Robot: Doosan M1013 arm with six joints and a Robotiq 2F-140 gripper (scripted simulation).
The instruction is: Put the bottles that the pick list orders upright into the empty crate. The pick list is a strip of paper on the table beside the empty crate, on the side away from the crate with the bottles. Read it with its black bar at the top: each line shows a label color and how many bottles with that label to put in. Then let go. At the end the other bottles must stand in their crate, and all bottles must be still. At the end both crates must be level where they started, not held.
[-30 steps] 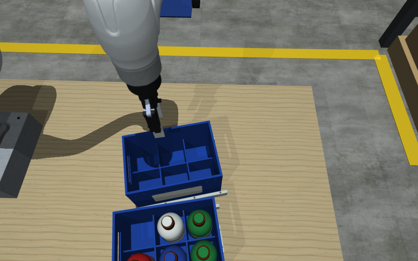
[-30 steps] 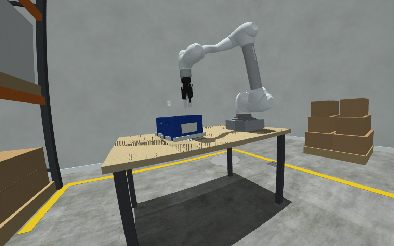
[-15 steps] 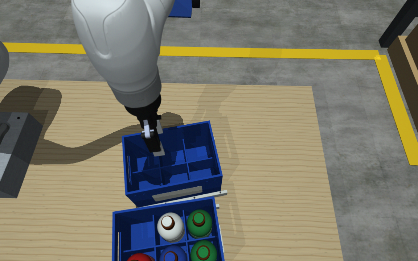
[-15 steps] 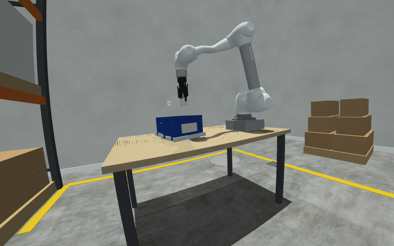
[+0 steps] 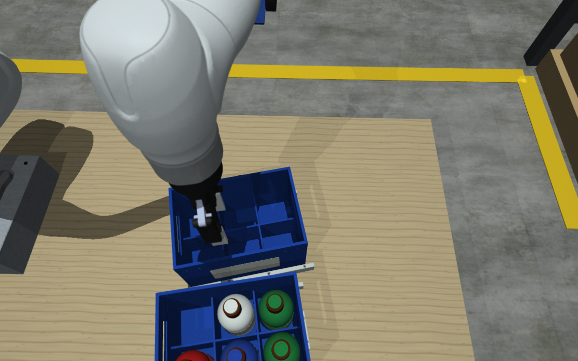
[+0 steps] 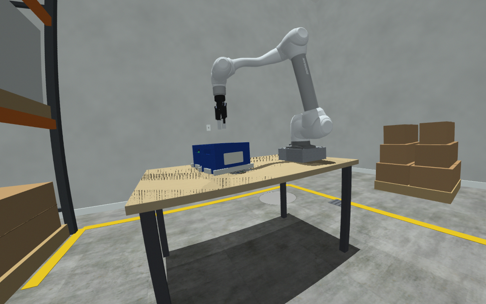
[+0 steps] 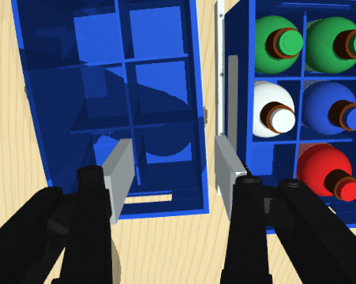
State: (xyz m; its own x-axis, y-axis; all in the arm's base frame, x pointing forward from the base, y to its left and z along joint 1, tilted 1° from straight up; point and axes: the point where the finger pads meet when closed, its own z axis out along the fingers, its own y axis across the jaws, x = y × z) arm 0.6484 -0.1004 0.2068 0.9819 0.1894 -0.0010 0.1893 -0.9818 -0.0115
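Now: the blue bottle 220 mm below my hand, 210 mm to the right of it and 40 mm ahead of it. Also, from my hand: pick list (310 mm below, 190 mm to the left, 40 mm behind); white bottle (220 mm below, 120 mm to the right, 20 mm ahead); red bottle (230 mm to the right, 220 mm below, 60 mm behind).
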